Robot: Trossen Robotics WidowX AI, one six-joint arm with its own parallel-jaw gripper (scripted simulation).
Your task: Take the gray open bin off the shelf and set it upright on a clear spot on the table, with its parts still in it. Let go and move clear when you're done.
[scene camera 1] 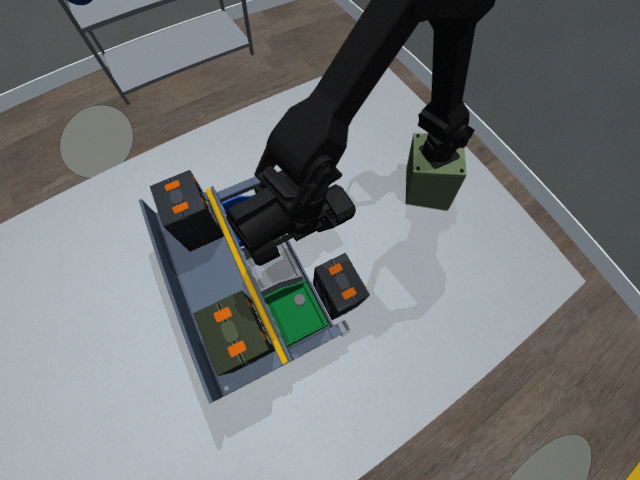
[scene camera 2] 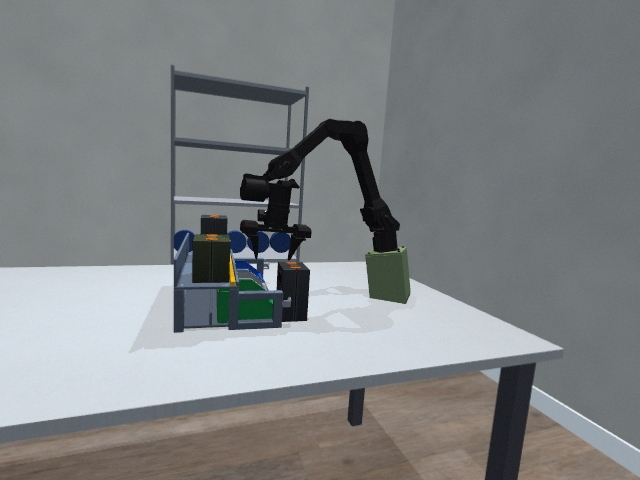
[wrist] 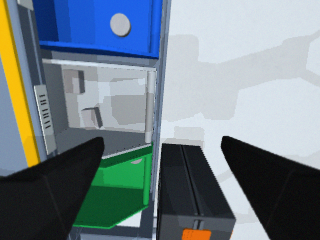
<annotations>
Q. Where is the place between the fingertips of my gripper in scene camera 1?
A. At 297, 240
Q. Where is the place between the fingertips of my gripper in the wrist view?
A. At 163, 141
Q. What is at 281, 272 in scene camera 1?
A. A gray bin.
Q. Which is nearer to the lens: the gray bin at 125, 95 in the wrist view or the green bin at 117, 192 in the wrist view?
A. The gray bin.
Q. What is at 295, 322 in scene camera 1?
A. A green bin.
</annotations>
